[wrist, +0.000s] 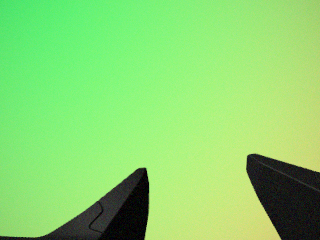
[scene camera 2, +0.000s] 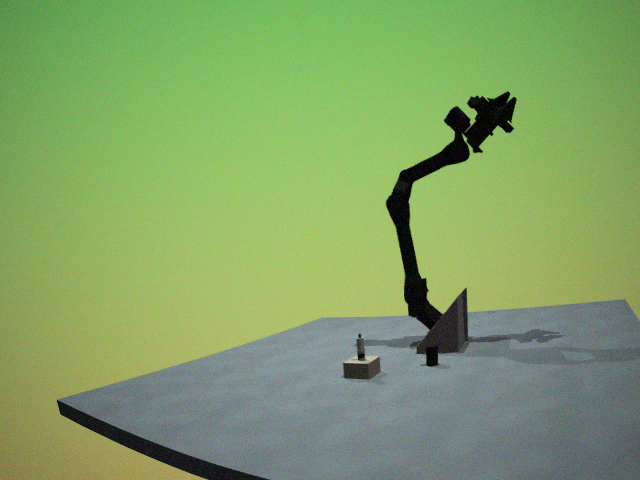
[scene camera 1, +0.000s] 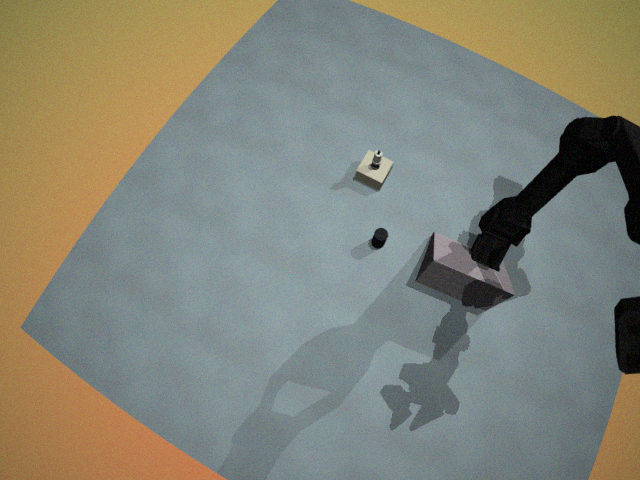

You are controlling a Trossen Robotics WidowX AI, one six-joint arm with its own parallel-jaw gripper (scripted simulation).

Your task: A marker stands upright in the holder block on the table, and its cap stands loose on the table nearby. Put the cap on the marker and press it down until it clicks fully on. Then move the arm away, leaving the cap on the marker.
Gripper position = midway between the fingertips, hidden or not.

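Observation:
My gripper (wrist: 198, 169) is there for me to see, and scene camera 2 shows me the same gripper (scene camera 2: 512, 95).

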